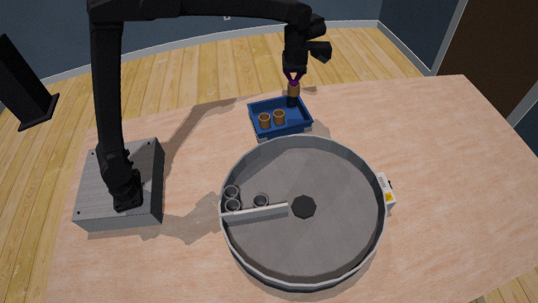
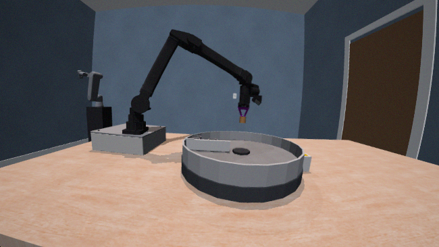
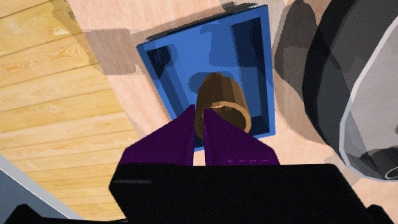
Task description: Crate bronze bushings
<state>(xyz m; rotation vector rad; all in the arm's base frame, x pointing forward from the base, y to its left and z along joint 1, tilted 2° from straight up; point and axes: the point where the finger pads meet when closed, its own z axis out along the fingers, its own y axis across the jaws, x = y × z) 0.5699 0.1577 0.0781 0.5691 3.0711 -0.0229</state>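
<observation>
Now: hand 130 mm above the blue crate, 50 mm past it and 10 mm to the left of it. Also, from my hand: turning table 350 mm to the right, 120 mm behind, 100 mm below.
</observation>
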